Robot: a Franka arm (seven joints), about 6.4 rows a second.
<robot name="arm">
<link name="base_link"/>
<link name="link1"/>
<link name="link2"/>
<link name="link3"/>
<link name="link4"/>
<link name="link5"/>
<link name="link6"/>
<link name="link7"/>
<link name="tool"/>
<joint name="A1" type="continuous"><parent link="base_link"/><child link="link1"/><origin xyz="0 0 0.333"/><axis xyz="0 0 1"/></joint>
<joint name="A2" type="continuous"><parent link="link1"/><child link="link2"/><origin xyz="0 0 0"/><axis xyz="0 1 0"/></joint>
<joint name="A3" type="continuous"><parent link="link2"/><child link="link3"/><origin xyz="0 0 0.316"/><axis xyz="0 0 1"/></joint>
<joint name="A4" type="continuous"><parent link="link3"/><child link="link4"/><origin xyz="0.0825 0 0"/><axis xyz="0 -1 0"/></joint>
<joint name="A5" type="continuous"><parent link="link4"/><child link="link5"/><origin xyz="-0.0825 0 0.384"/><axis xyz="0 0 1"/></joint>
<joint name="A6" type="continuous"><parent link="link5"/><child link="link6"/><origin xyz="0 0 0"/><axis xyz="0 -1 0"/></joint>
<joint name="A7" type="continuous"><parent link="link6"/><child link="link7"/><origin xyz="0.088 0 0"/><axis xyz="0 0 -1"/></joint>
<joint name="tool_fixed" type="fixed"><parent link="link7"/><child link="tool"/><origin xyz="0 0 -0.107" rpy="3.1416 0 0"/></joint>
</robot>
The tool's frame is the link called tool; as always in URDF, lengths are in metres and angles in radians. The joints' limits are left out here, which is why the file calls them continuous.
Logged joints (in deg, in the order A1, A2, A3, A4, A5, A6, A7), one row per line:
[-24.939 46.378 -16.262 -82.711 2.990 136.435 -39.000]
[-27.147 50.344 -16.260 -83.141 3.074 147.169 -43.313]
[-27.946 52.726 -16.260 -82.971 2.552 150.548 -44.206]
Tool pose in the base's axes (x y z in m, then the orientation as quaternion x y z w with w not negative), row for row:
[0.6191 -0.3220 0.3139 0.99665 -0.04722 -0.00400 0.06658]
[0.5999 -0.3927 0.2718 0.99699 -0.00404 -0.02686 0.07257]
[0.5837 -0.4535 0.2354 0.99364 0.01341 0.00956 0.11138]
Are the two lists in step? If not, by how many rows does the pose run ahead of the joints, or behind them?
The pose runs 2 rows behind the joints: the pose in row i belongs to the joints in row i - 2.
